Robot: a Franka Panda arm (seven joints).
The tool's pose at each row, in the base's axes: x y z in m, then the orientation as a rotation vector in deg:
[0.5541, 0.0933, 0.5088, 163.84, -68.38, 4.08]
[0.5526, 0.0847, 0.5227, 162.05, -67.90, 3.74]
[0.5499, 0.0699, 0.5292, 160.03, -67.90, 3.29]
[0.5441, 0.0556, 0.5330, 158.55, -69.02, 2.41]
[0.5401, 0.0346, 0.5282, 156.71, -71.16, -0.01]
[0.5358, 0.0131, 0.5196, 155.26, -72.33, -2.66]
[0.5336, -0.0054, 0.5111, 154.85, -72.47, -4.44]
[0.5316, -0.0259, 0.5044, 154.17, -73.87, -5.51]
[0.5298, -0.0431, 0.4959, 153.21, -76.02, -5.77]
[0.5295, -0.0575, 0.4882, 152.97, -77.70, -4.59]
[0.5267, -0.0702, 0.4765, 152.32, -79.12, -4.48]
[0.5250, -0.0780, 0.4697, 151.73, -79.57, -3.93]
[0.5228, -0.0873, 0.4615, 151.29, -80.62, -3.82]
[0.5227, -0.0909, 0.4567, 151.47, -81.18, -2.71]
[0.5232, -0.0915, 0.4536, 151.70, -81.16, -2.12]
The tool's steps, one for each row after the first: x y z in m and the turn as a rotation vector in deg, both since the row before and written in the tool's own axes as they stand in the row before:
[0.0059, 0.0074, -0.0134, -1.78, 0.53, 0.11]
[0.0091, 0.0126, -0.0052, -1.85, 0.46, 0.46]
[0.0065, 0.0144, -0.0021, -1.12, -0.20, 1.01]
[0.0122, 0.0166, 0.0075, -1.46, -1.22, 1.68]
[0.0128, 0.0161, 0.0114, -1.50, -1.34, 0.99]
[0.0124, 0.0121, 0.0109, -0.76, -0.98, 0.11]
[0.0143, 0.0134, 0.0093, -0.30, -0.74, 0.98]
[0.0122, 0.0106, 0.0105, 0.00, -0.32, 1.55]
[0.0112, 0.0075, 0.0092, 0.80, 0.40, 1.11]
[0.0084, 0.0078, 0.0132, 0.08, -0.04, 1.04]
[0.0053, 0.0048, 0.0077, -0.13, 0.44, 0.48]
[0.0061, 0.0057, 0.0094, 0.11, -0.04, 0.76]
[0.0028, 0.0013, 0.0051, 0.70, 0.45, 0.32]
[0.0007, -0.0005, 0.0031, 0.35, 0.26, -0.06]

